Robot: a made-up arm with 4 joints.
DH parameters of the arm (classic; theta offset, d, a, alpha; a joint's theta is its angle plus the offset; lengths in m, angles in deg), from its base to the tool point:
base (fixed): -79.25 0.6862 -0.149 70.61
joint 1: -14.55 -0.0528 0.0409 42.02
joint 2: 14.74 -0.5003 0 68.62
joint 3: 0.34 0.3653 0.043 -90
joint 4: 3.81 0 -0.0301 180
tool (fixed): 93.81 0.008 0 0
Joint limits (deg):
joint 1: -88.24..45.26
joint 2: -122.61..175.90
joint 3: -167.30..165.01
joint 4: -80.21..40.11
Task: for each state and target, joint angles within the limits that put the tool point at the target. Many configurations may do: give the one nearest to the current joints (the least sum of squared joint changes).
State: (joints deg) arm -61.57 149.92 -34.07 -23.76
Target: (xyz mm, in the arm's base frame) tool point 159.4 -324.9 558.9
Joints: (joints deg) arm -68.19 141.70 -1.22 -48.57
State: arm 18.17 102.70 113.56 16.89
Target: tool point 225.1 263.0 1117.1
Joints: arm 45.26 137.00 92.37 6.21
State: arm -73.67 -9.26 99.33 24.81
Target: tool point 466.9 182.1 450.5
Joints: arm -19.36 -9.86 79.93 10.85
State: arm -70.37 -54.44 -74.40 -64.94
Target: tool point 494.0 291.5 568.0
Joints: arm -21.59 -33.66 -98.09 -32.90
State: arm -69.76 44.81 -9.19 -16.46
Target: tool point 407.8 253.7 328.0
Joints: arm -88.24 8.76 -9.87 2.49
